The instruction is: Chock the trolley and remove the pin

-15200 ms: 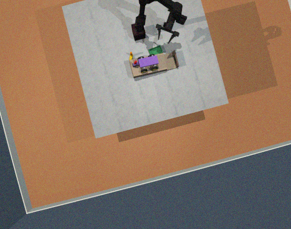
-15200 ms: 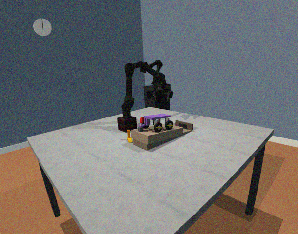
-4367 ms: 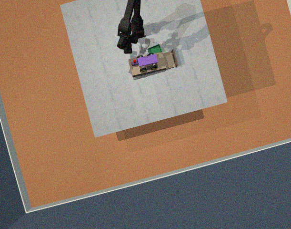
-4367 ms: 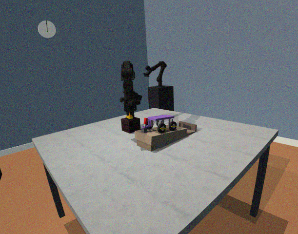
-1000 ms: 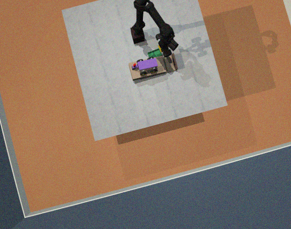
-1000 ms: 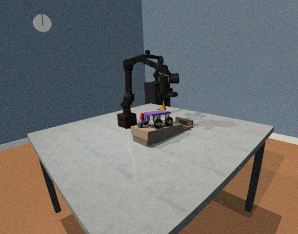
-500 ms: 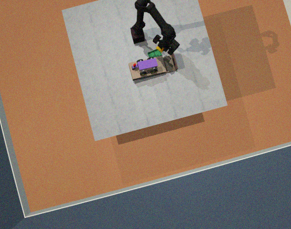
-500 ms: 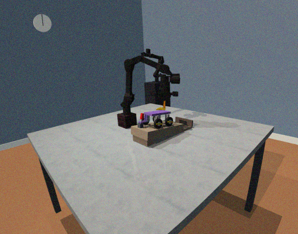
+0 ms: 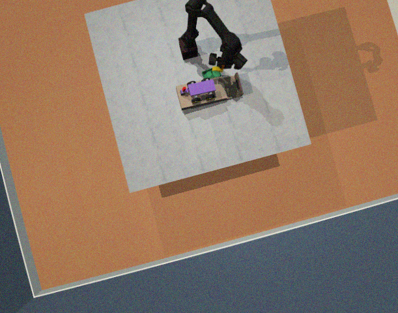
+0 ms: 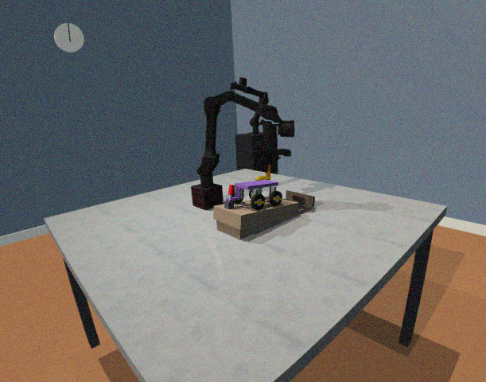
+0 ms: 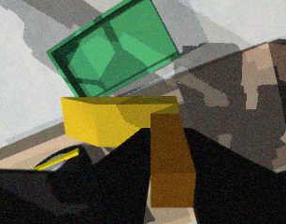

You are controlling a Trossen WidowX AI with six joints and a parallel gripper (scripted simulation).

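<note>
Now: the red-headed stop pin 25 cm to the right of my gripper tip, 11 cm ahead of it and 2 cm below it. From my gripper tip the other things lie so: yellow chock (2 cm to the right, 1 cm below); purple trolley (14 cm to the right, 11 cm ahead, 4 cm below); raised brown end wall (12 cm to the left, 12 cm below, 7 cm ahead).
</note>
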